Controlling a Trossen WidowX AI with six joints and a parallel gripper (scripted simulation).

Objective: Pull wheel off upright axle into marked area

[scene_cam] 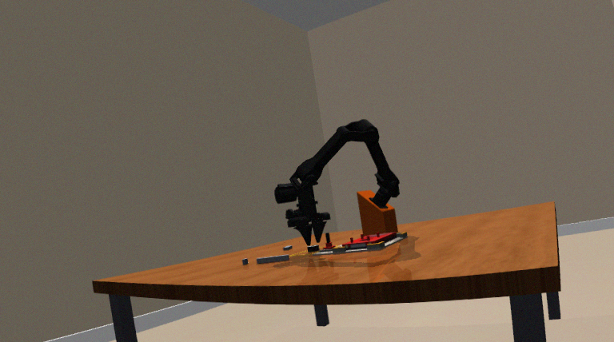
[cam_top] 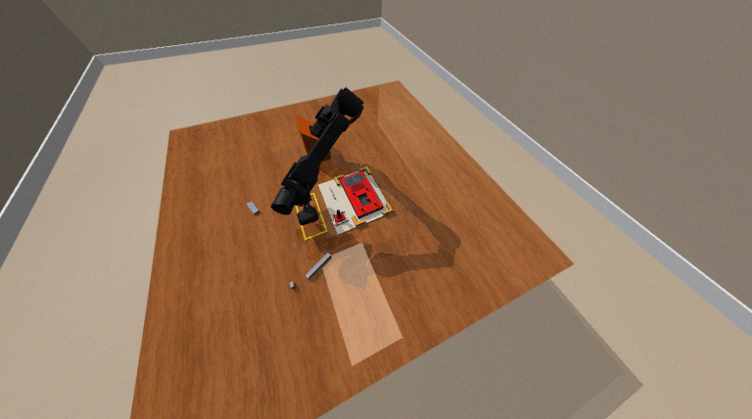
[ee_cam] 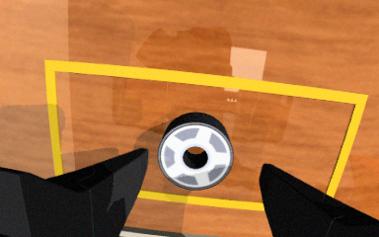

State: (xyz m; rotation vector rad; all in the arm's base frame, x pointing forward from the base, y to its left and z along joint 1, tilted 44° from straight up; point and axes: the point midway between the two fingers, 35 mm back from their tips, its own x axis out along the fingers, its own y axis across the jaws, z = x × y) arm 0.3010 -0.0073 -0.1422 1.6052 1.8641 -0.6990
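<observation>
Now: gripper tip 1 cm above the wheel. Round my gripper tip: small grey cube 24 cm ahead, 9 cm to the right, 1 cm below.
</observation>
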